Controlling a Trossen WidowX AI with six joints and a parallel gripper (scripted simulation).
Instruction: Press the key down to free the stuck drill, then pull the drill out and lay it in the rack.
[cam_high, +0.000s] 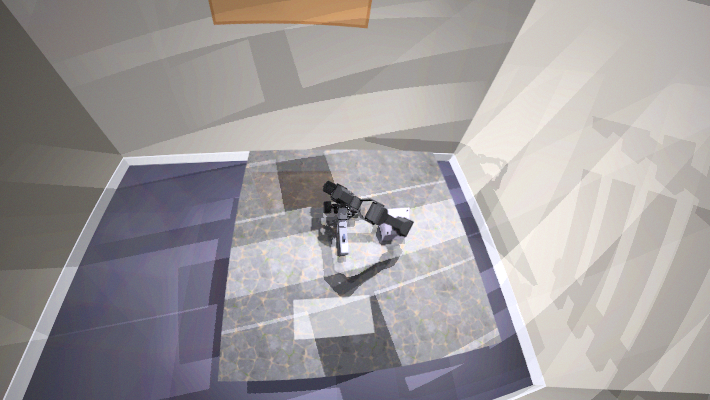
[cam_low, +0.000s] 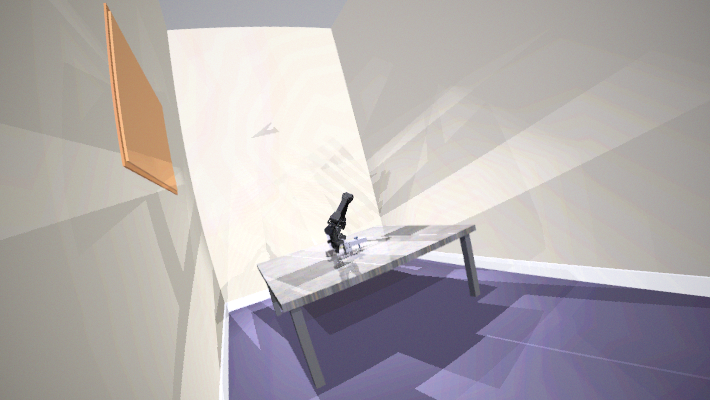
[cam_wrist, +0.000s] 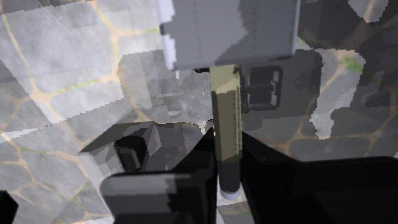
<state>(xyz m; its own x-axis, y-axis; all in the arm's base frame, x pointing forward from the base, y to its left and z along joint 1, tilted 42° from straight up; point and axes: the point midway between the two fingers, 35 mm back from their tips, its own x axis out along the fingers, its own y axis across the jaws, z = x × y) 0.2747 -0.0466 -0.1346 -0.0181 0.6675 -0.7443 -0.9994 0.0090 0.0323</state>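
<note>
Right now the drill is 40 mm to the left of my gripper tip and 30 mm above it. From my gripper tip the other things lie so: grey key 170 mm to the left, 40 mm above; grey block 80 mm behind, 20 mm to the right, 10 mm above.
</note>
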